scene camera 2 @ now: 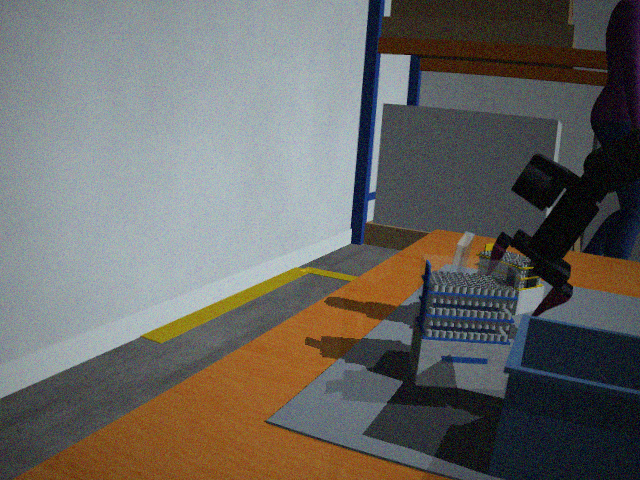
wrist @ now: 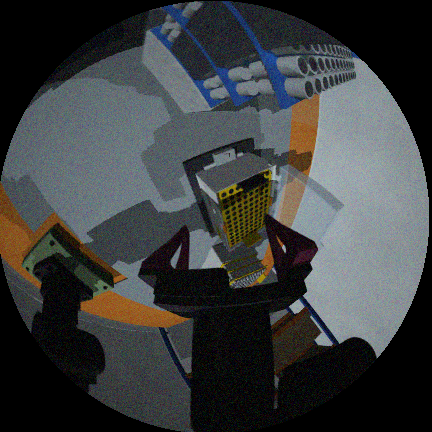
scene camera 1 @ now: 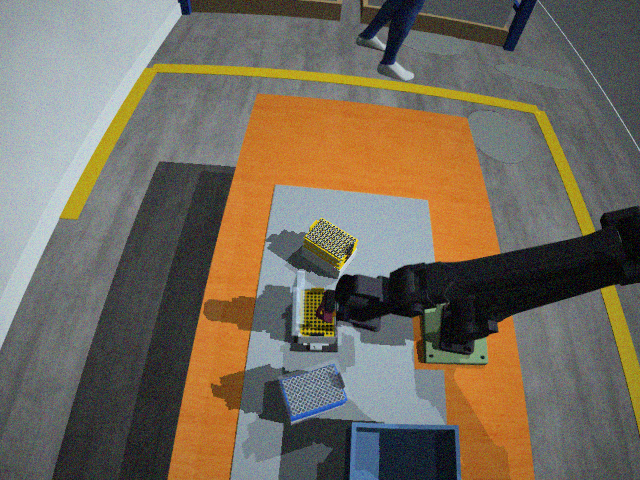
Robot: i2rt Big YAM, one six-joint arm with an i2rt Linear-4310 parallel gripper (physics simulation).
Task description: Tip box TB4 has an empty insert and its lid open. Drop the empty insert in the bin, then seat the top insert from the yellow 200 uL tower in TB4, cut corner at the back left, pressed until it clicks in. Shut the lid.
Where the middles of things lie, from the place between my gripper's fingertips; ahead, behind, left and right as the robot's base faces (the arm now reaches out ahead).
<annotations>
I see my gripper 90 mm short of the clear lid (scene camera 1: 298, 290) and 40 mm below it. Also, from my hand: blue bin (scene camera 2: 564, 404): 290 mm to the left, 190 mm behind.
</annotations>
